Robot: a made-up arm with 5 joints. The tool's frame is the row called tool. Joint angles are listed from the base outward.
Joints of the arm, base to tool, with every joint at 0 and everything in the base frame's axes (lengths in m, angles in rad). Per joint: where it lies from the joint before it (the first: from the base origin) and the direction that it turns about. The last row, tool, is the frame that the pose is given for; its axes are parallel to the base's.
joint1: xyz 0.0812 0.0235 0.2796 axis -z
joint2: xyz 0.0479 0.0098 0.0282 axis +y
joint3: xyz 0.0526 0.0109 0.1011 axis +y
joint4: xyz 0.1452 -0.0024 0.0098 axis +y
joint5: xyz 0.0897 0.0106 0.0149 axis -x
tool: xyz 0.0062 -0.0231 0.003
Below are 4 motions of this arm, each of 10 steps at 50 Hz.
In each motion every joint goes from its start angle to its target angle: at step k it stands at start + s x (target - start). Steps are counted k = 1, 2, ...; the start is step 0. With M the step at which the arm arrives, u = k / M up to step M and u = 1 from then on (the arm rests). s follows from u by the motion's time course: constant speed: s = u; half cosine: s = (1 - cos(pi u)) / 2; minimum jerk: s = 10 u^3 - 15 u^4 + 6 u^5.
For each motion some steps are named. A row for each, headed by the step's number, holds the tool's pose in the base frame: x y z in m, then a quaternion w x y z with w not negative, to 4 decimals.
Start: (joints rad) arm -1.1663 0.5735 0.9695 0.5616 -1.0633
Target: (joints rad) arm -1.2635 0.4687 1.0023 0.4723 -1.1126
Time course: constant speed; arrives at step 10
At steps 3, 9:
3: 0.1086 0.1350 0.1398 0.6137 -0.1944 0.7567 -0.1139
9: 0.1047 0.1462 0.1425 0.6400 -0.1769 0.7439 -0.0756

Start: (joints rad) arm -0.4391 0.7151 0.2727 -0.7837 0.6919
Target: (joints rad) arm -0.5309 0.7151 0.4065 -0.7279 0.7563
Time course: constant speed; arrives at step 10
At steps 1, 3, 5, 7, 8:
1: 0.3829 0.1832 0.2427 0.9020 -0.3547 0.0264 0.2447
3: 0.3773 0.1876 0.2368 0.8938 -0.3641 0.0389 0.2590
5: 0.3715 0.1918 0.2310 0.8850 -0.3734 0.0511 0.2733
7: 0.3655 0.1958 0.2252 0.8757 -0.3829 0.0630 0.2875
8: 0.3624 0.1977 0.2224 0.8708 -0.3876 0.0689 0.2946

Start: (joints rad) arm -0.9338 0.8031 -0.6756 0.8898 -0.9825
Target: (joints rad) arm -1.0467 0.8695 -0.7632 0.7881 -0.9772
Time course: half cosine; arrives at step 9
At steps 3, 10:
3: 0.2723 0.3214 0.2489 0.7920 0.1746 0.5623 0.1617
10: 0.2509 0.3441 0.2508 0.7910 0.1757 0.5423 0.2221

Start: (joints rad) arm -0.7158 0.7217 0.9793 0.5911 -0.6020
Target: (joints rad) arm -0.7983 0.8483 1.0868 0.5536 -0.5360
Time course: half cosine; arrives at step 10
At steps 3, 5, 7, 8, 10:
3: 0.1325 0.0804 0.1290 0.4471 -0.2087 0.8623 -0.1139
5: 0.1222 0.0730 0.1299 0.4237 -0.2343 0.8677 -0.1125
7: 0.1125 0.0653 0.1316 0.3996 -0.2594 0.8721 -0.1114
8: 0.1090 0.0623 0.1324 0.3904 -0.2687 0.8735 -0.1111
10: 0.1060 0.0597 0.1333 0.3824 -0.2767 0.8746 -0.1109

